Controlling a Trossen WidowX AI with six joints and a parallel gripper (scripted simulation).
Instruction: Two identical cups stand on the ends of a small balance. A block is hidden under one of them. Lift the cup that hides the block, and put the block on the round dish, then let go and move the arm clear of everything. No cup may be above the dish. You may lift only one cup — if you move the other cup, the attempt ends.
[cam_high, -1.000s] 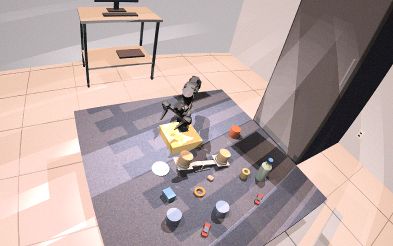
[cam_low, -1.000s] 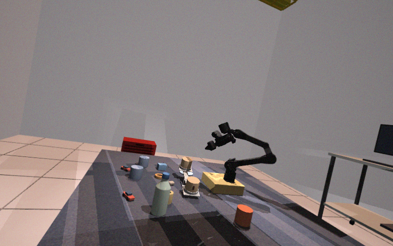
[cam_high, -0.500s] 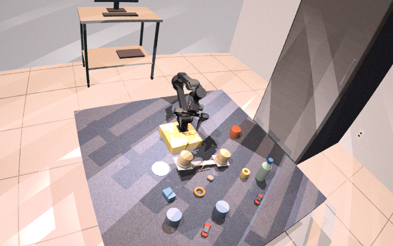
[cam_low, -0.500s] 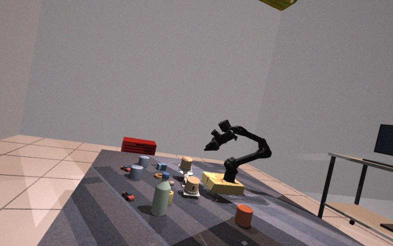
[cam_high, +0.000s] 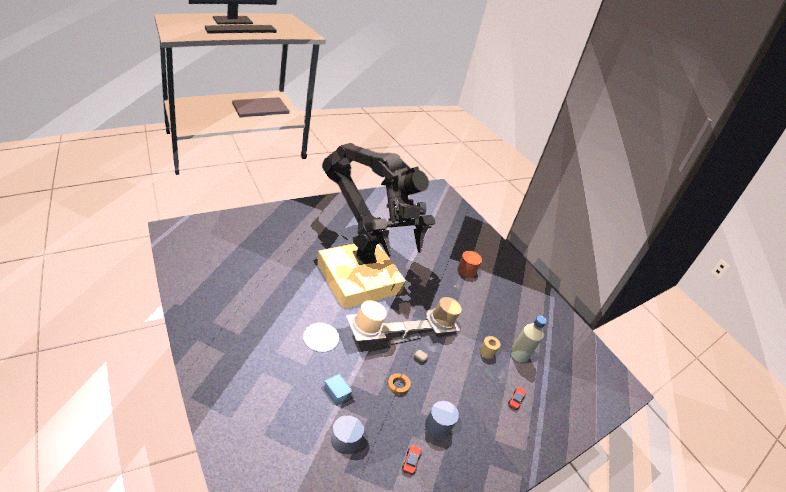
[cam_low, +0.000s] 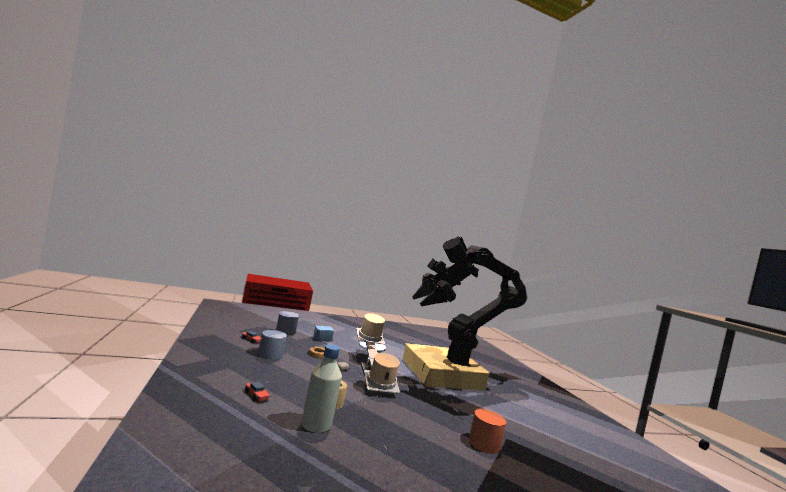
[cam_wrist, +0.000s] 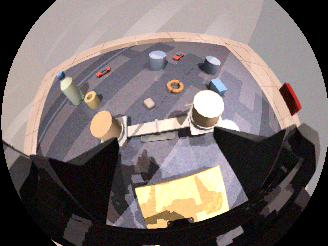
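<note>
Now: the grey block 19 cm below my gripper tip, 14 cm to the left of it and 9 cm ahead of it. Round my gripper tip: pale blue round dish: 23 cm to the right, 23 cm below, 6 cm ahead; yellow spool: 24 cm to the left, 22 cm ahead, 21 cm below; grey balance: 20 cm below, 10 cm ahead, 1 cm to the left.
</note>
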